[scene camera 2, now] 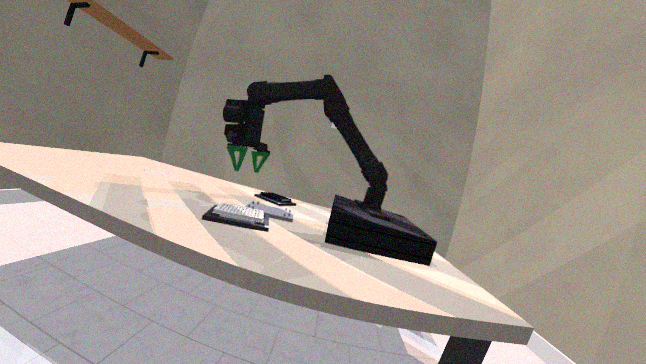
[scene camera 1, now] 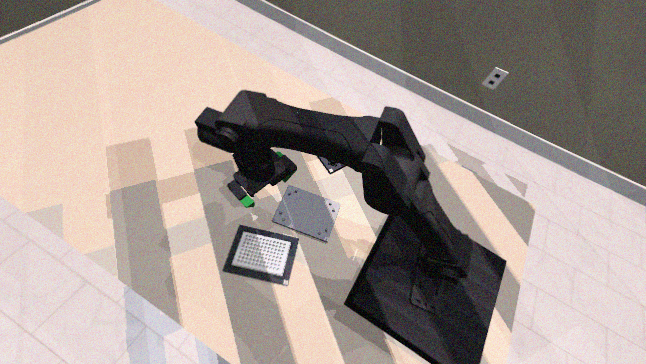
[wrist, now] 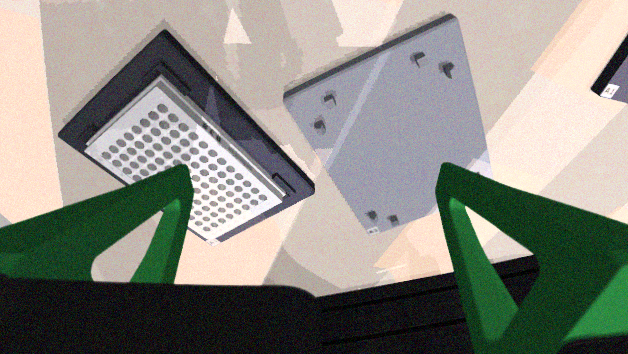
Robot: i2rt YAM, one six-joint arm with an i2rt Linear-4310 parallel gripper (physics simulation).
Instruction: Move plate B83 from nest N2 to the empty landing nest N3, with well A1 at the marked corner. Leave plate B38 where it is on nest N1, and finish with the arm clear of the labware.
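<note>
A white well plate [scene camera 1: 262, 254] [scene camera 2: 240, 212] [wrist: 150, 135] sits on a dark nest [scene camera 1: 250, 272] [wrist: 225, 110]. The empty grey nest [scene camera 1: 307, 212] [scene camera 2: 272, 211] [wrist: 410, 125] with small posts lies beside it; its corner label [wrist: 373, 230] is at the lower edge in the wrist view. A black plate [scene camera 2: 274, 197] sits on a second dark nest; that nest's corner [scene camera 1: 331, 167] [wrist: 615, 75] shows past the arm and at the wrist view's right edge, marked A1. Plate and nest names cannot be read. My gripper [scene camera 1: 267, 190] [scene camera 2: 247, 170] [wrist: 314, 177] is open and empty, high above the nests.
The black base block [scene camera 1: 380, 280] [scene camera 2: 375, 245] stands right of the nests in both scene views. The arm spans above the table and hides most of the black plate in scene camera 1. A wall shelf [scene camera 2: 125, 31] is at the upper left of scene camera 2.
</note>
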